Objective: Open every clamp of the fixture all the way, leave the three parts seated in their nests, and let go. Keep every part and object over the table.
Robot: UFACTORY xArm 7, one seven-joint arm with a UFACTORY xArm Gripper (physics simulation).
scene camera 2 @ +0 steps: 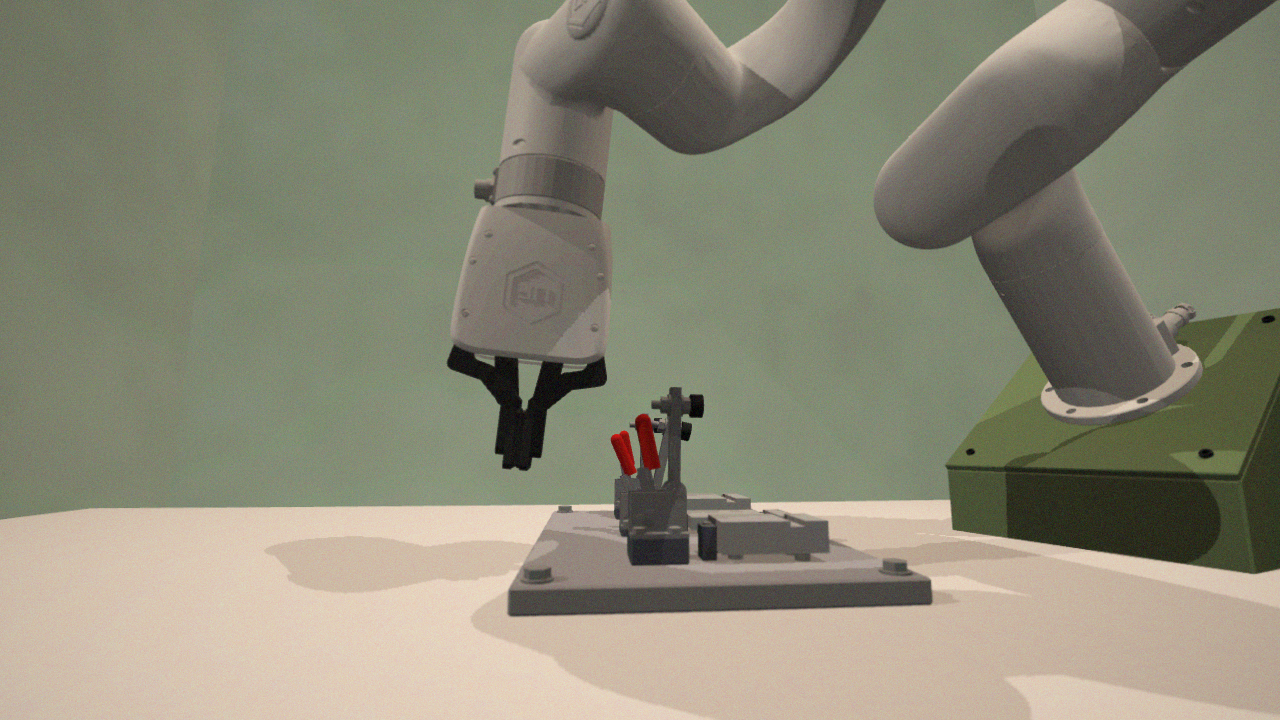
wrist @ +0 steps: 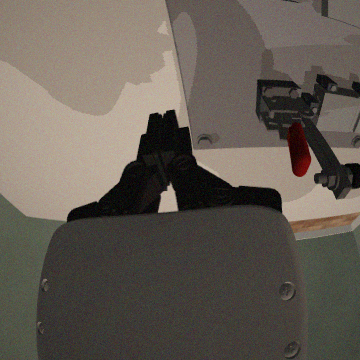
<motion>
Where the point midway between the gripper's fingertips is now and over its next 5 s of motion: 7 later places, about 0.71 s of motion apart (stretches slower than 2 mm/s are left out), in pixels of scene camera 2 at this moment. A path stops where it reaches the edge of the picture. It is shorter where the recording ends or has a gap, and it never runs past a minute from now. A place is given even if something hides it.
The gripper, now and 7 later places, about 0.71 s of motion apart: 517,467; 555,471; 599,467; 562,444; 582,359; 528,396; 514,459; 535,465
</motion>
